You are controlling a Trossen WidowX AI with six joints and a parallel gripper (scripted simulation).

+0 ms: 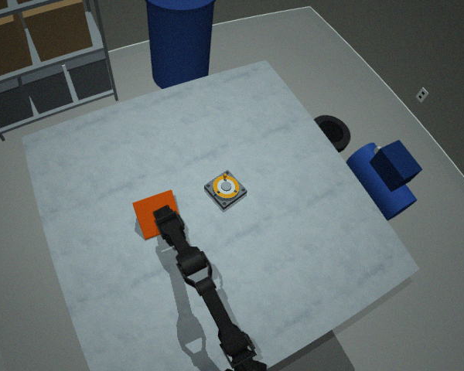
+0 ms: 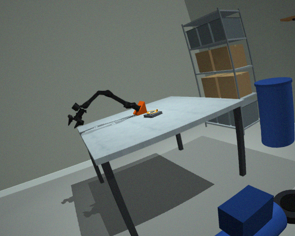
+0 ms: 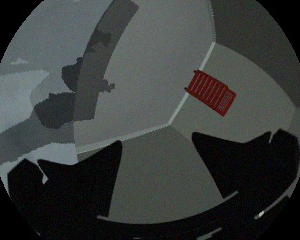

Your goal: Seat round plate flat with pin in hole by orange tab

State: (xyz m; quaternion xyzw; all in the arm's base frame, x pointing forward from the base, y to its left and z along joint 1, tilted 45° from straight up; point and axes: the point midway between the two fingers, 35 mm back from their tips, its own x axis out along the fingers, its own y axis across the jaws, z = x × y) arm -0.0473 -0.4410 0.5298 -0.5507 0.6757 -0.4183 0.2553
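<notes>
Now: gripper tip 74 cm to the right of the round plate, 35 cm short of it and 6 cm above it. From my gripper tip the other things lie so: grey square base: 72 cm to the left, 34 cm ahead, 7 cm below.
</notes>
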